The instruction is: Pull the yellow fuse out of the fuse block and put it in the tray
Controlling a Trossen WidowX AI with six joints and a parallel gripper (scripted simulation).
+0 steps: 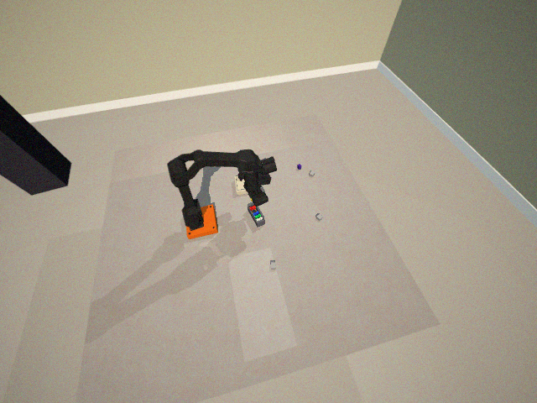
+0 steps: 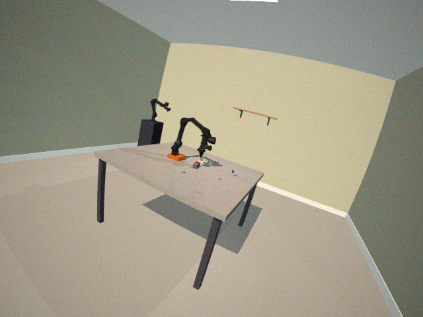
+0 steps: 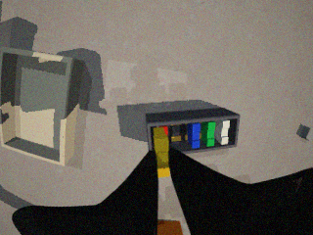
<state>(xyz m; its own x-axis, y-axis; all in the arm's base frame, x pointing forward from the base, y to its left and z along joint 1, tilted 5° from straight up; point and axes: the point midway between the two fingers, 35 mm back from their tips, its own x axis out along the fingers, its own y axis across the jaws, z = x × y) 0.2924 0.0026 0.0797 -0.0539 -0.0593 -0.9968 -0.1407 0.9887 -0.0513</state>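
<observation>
Now: gripper tip 1 cm short of the cream tray, 15 cm to the right of it and 9 cm above it. Also, from my gripper tip: yellow fuse: 1 cm below.
</observation>
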